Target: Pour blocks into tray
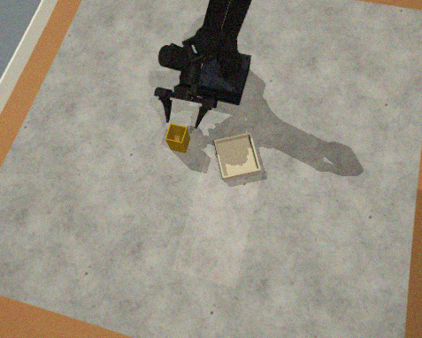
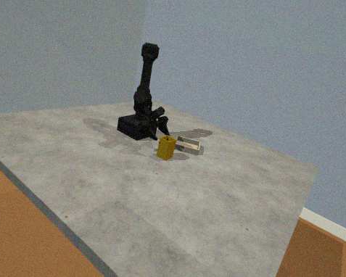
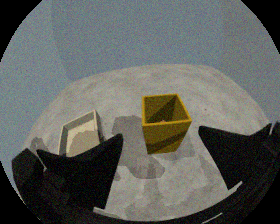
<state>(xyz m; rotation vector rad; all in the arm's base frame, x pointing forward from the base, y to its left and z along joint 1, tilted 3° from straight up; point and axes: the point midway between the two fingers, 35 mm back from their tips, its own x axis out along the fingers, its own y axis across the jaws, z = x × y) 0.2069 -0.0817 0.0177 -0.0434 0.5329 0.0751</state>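
Right now the tan block is 40 mm below my gripper tip, 40 mm ahead of it and 10 mm to the right of it. From my gripper tip the other things lie so: square yellow cup 60 mm below, 30 mm ahead.
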